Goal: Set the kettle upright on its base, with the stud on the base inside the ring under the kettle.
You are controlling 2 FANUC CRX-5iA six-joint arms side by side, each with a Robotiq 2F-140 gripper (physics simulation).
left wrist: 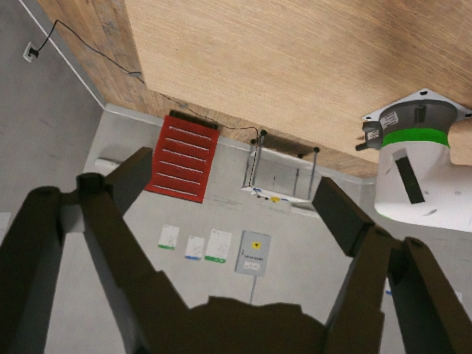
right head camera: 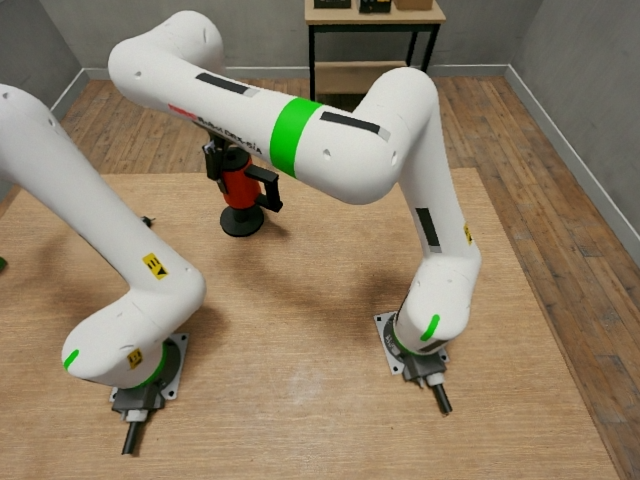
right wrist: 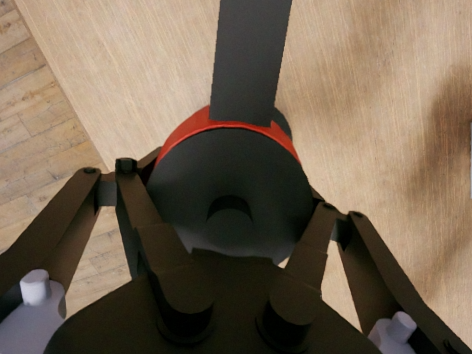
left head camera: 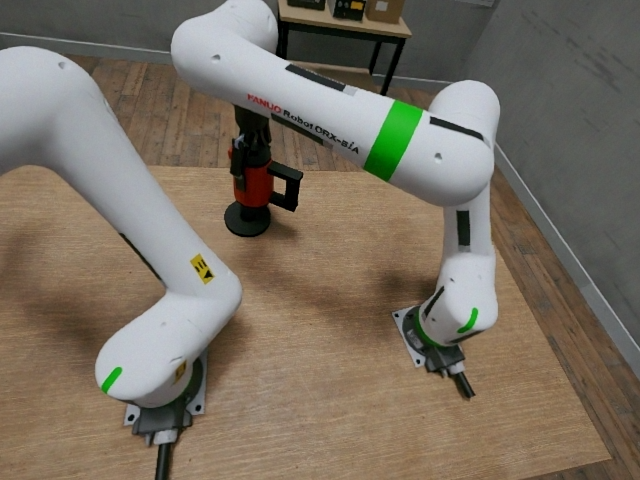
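The red kettle [left head camera: 254, 186] [right head camera: 241, 187] [right wrist: 178, 131], with a black lid and black handle, is upright in the head views, its handle pointing right. My right gripper [left head camera: 252, 176] [right head camera: 232, 175] [right wrist: 227, 172] is shut on the kettle's body. The round black base [left head camera: 234, 223] [right head camera: 231, 223] lies flat on the table directly below the kettle. A dark part shows between the red body and the base's disc; whether the stud is inside the ring is hidden. In the right wrist view, a dark sliver of the base [right wrist: 284, 122] shows past the kettle. My left gripper [left wrist: 237, 177] is open and empty, away from both.
The left arm [left head camera: 155, 222] [right head camera: 108, 222] stands left of the kettle on the wooden table [left head camera: 330, 413] [right head camera: 310, 439]. A small dark object [right head camera: 147, 221] lies beside that arm, partly hidden. A green object [right head camera: 2, 263] shows at the left edge. A workbench [left head camera: 351, 29] [right head camera: 374, 21] stands behind.
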